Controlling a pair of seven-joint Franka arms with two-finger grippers.
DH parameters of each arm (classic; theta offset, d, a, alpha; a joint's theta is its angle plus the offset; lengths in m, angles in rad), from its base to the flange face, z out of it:
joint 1: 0 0.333 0 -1.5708
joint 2: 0 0 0 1.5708
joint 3: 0 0.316 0.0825 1.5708
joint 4: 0 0 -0.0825 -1.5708
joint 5: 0 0.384 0 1.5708
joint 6: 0 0 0.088 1.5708
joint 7: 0 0.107 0 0
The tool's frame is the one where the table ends.
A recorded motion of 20 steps. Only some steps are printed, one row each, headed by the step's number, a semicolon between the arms.
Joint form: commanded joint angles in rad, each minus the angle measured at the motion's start. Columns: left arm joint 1, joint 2, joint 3, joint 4, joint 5, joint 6, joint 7; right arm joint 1, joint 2, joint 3, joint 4, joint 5, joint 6, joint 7.
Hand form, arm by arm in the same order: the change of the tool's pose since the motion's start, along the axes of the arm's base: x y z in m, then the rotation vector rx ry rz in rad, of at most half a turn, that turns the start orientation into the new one. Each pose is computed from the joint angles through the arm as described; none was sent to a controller.
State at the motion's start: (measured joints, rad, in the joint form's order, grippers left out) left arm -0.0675 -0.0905 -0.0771 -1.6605 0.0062 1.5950 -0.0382; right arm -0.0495 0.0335 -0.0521 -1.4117 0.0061 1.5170 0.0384
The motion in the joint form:
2: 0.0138 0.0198 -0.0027 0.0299 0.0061 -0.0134 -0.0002; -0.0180 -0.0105 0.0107 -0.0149 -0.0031 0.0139 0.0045
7: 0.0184 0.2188 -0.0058 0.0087 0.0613 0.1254 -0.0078; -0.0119 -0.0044 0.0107 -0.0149 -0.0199 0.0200 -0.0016
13: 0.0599 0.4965 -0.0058 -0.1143 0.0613 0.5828 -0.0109; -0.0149 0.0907 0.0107 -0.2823 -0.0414 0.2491 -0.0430
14: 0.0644 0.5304 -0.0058 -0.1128 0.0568 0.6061 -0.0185; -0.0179 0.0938 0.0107 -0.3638 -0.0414 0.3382 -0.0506
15: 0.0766 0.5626 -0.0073 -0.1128 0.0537 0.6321 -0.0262; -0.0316 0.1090 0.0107 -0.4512 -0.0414 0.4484 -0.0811
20: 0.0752 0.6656 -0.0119 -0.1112 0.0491 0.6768 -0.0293; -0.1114 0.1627 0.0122 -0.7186 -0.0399 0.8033 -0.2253
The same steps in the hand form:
2: 0.0061 0.0061 0.0025 0.0052 0.0026 0.0114; -0.0022 -0.0045 0.0002 -0.0029 -0.0092 -0.0122
7: 0.0698 0.0075 -0.1080 0.0541 0.0770 0.0096; 0.0006 -0.0031 -0.0026 -0.0202 -0.0075 -0.0019
13: 0.1257 0.0255 -0.3012 0.0128 0.0246 0.0333; 0.0359 -0.0095 -0.1646 -0.0315 0.1285 0.0448
14: 0.1284 0.0279 -0.3205 0.0064 0.0343 0.0475; 0.0346 -0.0109 -0.1978 -0.0314 0.1241 0.0524
15: 0.1307 0.0345 -0.3392 0.0003 0.0410 0.0675; 0.0323 -0.0185 -0.2387 -0.0314 0.1172 0.0728
20: 0.1286 0.0301 -0.4019 -0.0090 0.0987 0.0681; -0.0019 -0.0578 -0.3595 -0.0322 0.0864 0.1481

